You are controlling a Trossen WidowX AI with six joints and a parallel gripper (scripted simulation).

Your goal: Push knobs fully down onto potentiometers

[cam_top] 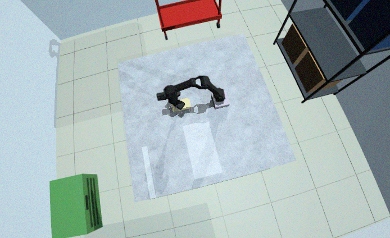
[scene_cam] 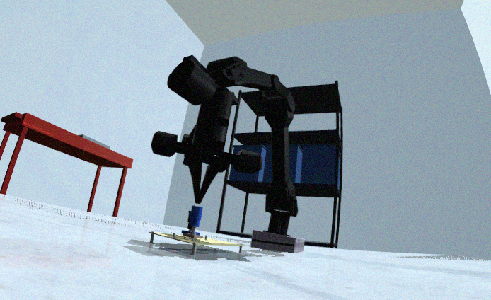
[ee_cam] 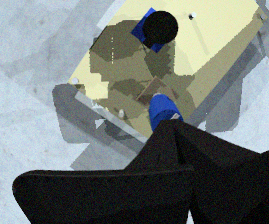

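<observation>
Right now the knob is 20 mm below my gripper tip.
</observation>
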